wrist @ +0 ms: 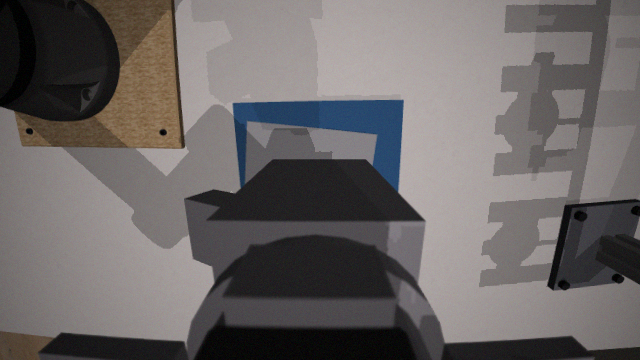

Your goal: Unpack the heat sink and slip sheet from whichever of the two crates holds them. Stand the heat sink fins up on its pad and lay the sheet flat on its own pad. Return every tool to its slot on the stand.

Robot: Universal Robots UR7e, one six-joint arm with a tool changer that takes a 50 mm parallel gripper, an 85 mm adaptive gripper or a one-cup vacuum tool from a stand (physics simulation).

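Seen in the pictures: arm's base at its link origin: (63, 59).
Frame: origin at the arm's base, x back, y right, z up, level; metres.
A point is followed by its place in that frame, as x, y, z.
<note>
The slip sheet (350, 142) @(-0.353, 0.113, 0.001), thin and light grey, lies flat on the blue pad (360, 112) @(-0.365, 0.077, -0.002), slightly turned against the pad's edges, with blue showing along its back, left and right sides. The near part of both is hidden behind my tool. My gripper (316, 192), the dark block-shaped vacuum tool, is over the sheet and apart from it, and holds nothing. Its cup is hidden under the tool body. The heat sink, its pad and the crates do not show in this view.
The robot's black round base (60, 60) @(-0.060, 0.016, 0.064) stands on a wooden board (147, 100) @(-0.104, 0.055, -0.001) at the upper left. A dark bolted foot plate (582, 240) @(-0.704, 0.260, 0.001) with a post is at the right. Shadows of the arm and of the tool stand fall across the white table (440, 165) @(-0.475, 0.146, -0.012).
</note>
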